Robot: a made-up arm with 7 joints. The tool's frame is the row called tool.
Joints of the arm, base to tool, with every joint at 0 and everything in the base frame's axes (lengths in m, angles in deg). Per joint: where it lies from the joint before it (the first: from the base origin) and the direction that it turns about. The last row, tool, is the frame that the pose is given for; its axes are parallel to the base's.
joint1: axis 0 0.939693 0.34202 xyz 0 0 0
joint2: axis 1 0 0 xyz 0 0 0
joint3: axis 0 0 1 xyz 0 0 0
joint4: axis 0 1 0 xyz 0.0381 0 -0.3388
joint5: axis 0 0 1 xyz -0.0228 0 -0.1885
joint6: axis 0 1 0 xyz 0 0 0
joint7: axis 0 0 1 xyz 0 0 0
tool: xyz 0 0 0
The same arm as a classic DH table. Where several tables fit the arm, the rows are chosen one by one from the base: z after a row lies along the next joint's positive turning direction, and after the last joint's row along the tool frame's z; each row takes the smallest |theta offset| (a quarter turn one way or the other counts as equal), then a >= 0, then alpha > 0; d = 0 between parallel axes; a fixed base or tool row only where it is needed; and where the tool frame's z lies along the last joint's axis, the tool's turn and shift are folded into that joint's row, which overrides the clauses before.
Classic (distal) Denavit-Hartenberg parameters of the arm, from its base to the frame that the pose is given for. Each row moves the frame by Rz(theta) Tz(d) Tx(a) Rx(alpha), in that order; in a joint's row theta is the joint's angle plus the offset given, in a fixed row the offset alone. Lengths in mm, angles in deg.
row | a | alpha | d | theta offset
base (fixed) | 0.0 | -70.00 | 0.0 | 0.00
joint1 | 0.0 | 90.00 | 0.0 | 90.00
joint2 | 0.0 | -90.00 | 0.0 | 70.00
joint3 | 38.1 | -90.00 | -338.8 | -90.00
joint4 | -22.8 | 90.00 | 0.0 | 0.00
joint5 | 0.0 | -90.00 | -188.5 | 0.00
joint6 | 0.0 | 90.00 | 0.0 | 0.00
joint7 | 0.0 | 0.00 | 0.0 | 0.00

